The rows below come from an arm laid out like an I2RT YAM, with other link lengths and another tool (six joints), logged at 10 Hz.
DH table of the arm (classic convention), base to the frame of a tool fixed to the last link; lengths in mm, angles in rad. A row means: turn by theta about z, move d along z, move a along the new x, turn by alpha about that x. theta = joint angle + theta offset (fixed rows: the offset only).
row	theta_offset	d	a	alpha
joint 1	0	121.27	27	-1.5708
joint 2	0	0	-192.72	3.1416
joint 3	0.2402	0	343.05	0
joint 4	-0.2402	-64.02	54.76	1.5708
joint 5	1.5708	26.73	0	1.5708
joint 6	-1.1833	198.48	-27.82	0.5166
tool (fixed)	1.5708	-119.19	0	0
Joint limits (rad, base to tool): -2.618..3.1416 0..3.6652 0..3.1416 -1.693..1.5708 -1.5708..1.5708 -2.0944..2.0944
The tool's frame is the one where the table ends.
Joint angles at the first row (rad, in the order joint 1, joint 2, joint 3, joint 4, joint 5, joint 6):
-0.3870, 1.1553, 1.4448, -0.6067, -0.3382, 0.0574
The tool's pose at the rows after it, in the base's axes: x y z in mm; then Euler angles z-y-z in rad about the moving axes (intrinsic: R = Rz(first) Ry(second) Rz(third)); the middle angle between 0 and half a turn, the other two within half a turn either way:
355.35 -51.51 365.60 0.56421 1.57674 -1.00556
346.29 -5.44 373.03 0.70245 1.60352 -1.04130
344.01 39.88 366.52 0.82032 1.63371 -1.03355
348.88 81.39 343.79 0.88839 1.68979 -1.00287
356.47 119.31 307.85 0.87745 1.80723 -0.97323
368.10 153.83 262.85 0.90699 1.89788 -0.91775
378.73 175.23 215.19 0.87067 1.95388 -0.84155
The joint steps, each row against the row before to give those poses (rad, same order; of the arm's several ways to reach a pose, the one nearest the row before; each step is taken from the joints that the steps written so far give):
0.0706, -0.0622, -0.0007, -0.0435, -0.0774, -0.0675
0.1289, -0.0355, 0.0000, -0.0443, 0.0034, -0.0485
0.1412, 0.0069, -0.0069, -0.0156, 0.0283, -0.0106
0.1415, 0.0496, -0.0202, 0.0122, 0.0785, 0.0084
0.1438, 0.1110, -0.0008, 0.0080, 0.1679, 0.0198
0.0912, 0.1335, 0.0000, 0.0320, 0.0698, 0.0336
0.0450, 0.1313, 0.0000, 0.0496, 0.0667, 0.0907

